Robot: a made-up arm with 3 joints. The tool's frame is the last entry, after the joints.
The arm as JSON. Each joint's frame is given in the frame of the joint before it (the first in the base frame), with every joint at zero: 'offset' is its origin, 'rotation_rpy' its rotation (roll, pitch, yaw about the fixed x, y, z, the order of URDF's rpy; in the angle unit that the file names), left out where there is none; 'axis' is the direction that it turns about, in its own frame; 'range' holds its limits. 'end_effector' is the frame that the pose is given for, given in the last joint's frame.
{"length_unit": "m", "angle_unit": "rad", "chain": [
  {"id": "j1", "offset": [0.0, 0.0, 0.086], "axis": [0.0, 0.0, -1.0], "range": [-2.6, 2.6]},
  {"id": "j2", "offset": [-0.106, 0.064, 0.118], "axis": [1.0, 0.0, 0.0], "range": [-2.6, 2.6]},
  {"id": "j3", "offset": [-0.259, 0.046, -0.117], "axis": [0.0, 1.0, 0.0], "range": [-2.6, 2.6]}
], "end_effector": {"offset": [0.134, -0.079, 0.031]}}
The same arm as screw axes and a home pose.
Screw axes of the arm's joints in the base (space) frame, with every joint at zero. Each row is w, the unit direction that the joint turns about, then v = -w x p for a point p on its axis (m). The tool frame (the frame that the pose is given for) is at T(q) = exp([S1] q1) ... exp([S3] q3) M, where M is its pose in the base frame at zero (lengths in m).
S1 = (0, 0, -1, 0, 0, 0)
S2 = (1, 0, 0, 0, 0.204, -0.064)
S3 = (0, 1, 0, -0.087, 0, -0.365)
M =
1 0 0 -0.231
0 1 0 0.031
0 0 1 0.118
0 0 0 1
Joint limits (deg, base to tool): -148.97..148.97 -148.97..148.97 -148.97..148.97

